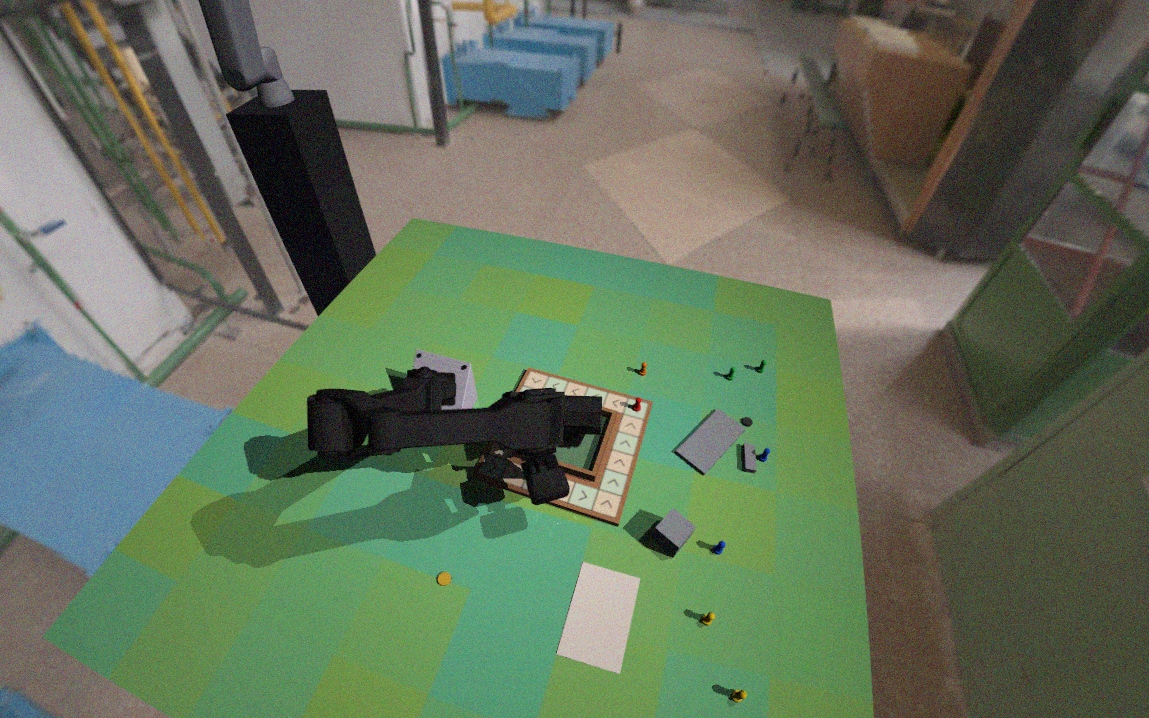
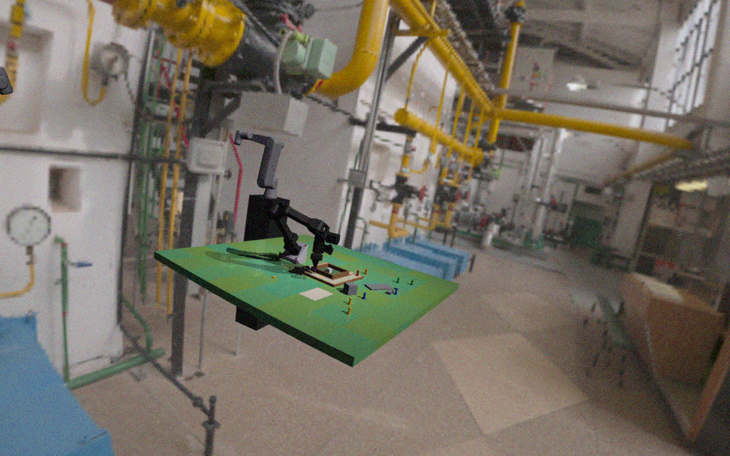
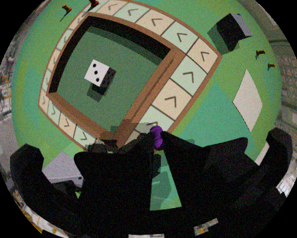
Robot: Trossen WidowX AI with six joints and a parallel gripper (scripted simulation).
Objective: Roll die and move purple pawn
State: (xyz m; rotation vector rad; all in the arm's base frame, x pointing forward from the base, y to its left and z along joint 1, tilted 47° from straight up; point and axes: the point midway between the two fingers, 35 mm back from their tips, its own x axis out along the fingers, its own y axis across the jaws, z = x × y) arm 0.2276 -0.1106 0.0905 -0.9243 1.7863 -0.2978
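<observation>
My gripper tip is 10 mm below the purple pawn. Round my gripper tip: tray (110 mm to the left, 40 mm below, 40 mm ahead); then white die (90 mm to the left, 40 mm ahead, 20 mm below); then pale grey card (210 mm to the right, 140 mm ahead, 50 mm below).
</observation>
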